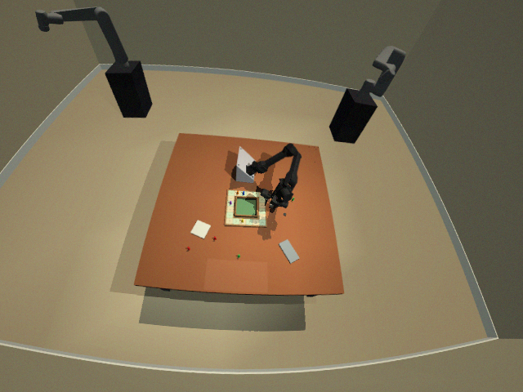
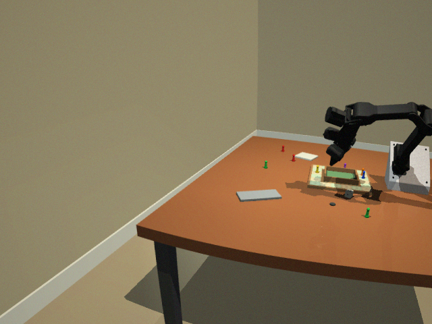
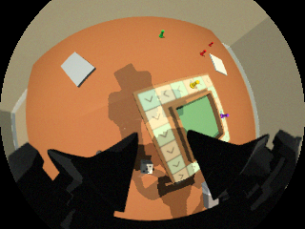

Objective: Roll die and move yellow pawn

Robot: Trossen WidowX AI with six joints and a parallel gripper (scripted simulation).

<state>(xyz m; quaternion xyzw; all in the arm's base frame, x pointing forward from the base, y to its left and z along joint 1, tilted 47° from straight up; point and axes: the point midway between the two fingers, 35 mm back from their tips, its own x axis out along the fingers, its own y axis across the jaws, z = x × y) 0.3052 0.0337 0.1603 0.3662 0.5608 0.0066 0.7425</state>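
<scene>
Now: gripper tip 100 mm above the white die, 80 mm past it and 40 mm to the right of it. From my gripper tip the other things lie so: disc (140 mm to the left, 110 mm below, 10 mm behind); green tray (140 mm to the right, 110 mm below, 50 mm behind); yellow pawn (170 mm to the right, 90 mm below, 60 mm ahead).
</scene>
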